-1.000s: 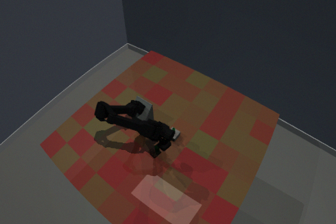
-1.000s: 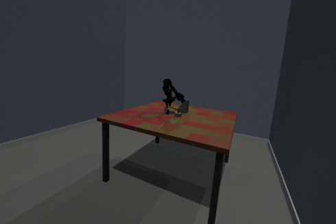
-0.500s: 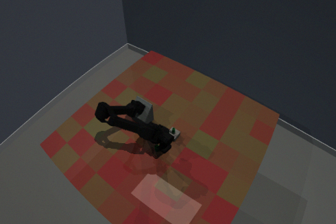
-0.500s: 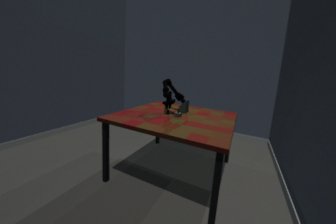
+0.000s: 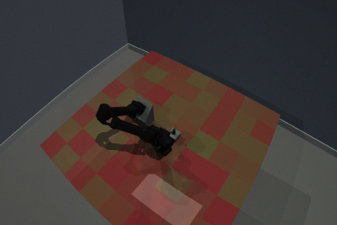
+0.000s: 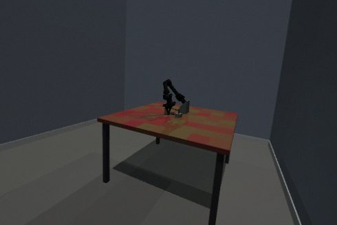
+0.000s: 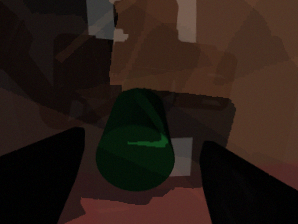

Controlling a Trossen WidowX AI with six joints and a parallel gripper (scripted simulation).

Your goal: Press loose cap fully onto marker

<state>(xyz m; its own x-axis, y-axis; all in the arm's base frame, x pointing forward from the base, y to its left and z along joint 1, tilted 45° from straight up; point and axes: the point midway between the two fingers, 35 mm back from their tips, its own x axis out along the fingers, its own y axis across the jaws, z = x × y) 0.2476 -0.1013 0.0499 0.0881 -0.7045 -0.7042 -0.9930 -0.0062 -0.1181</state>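
My gripper tip is 1 cm above the dark green cap. Also, from my gripper tip: holder block (14 cm to the left, 2 cm below, 1 cm ahead).
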